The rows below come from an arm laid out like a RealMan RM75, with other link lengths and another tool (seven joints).
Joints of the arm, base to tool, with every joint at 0 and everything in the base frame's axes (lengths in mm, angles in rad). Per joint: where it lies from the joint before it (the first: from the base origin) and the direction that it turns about. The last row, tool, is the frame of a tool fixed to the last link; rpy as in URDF.
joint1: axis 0 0 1 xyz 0 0 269.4
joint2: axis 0 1 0 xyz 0 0 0
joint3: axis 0 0 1 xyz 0 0 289.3
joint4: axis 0 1 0 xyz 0 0 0
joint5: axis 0 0 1 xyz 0 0 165.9
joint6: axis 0 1 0 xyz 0 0 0
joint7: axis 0 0 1 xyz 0 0 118.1
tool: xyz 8 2 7 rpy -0.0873 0 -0.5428
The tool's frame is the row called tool.
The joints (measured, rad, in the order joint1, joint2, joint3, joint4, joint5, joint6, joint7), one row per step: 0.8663, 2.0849, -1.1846, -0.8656, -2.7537, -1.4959, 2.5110; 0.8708, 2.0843, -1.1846, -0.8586, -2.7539, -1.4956, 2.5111; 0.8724, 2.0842, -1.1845, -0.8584, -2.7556, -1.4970, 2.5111; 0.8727, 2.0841, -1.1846, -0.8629, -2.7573, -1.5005, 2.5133; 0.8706, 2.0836, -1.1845, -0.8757, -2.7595, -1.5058, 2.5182; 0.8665, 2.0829, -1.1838, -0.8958, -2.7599, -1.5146, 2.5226; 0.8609, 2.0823, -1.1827, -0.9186, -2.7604, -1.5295, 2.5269; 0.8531, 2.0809, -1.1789, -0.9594, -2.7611, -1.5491, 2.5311; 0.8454, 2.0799, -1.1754, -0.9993, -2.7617, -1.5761, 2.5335
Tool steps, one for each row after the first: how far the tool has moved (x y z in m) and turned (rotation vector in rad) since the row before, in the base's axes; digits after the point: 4 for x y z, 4 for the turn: -0.0005, 0.0004, -0.0004, -0.0033, -0.0013, -0.0011; -0.0003, 0.0002, 0.0002, -0.0010, -0.0019, 0.0008; -0.0005, 0.0002, 0.0006, 0.0010, -0.0016, 0.0004; -0.0008, 0.0004, 0.0015, 0.0062, -0.0014, 0.0014; -0.0012, 0.0004, 0.0022, 0.0076, 0.0010, 0.0034; -0.0010, -0.0005, 0.0025, 0.0041, 0.0007, 0.0007; -0.0025, 0.0004, 0.0048, 0.0129, 0.0027, 0.0093; -0.0023, -0.0008, 0.0046, 0.0048, 0.0013, 0.0064
